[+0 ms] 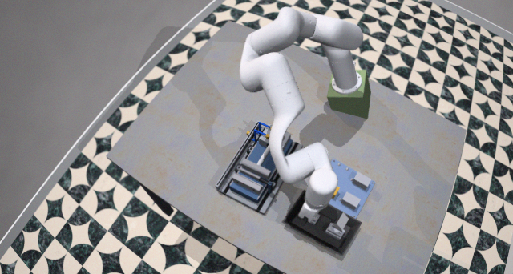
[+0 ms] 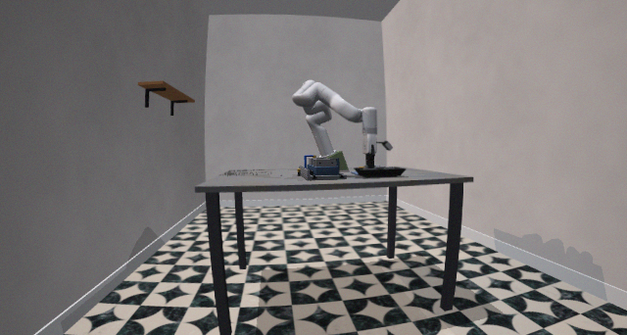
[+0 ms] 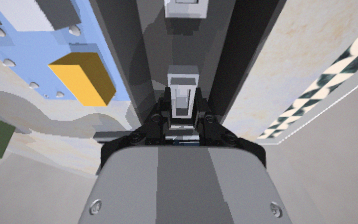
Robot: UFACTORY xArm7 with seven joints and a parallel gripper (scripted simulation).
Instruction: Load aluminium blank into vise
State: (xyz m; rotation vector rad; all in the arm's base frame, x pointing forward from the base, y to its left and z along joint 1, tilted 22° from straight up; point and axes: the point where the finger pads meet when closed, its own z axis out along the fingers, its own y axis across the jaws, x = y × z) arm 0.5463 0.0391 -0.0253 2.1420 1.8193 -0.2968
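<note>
Now: hand 20 cm past the aluminium blank, 13 cm to the right of it and 4 cm above it. Round my hand: brass blank (12 cm behind, 4 cm below, 3 cm to the left); blue infeed plate (15 cm behind, 8 cm to the left, 6 cm below); dark work stop rod (18 cm to the right, 4 cm behind, 2 cm above).
</note>
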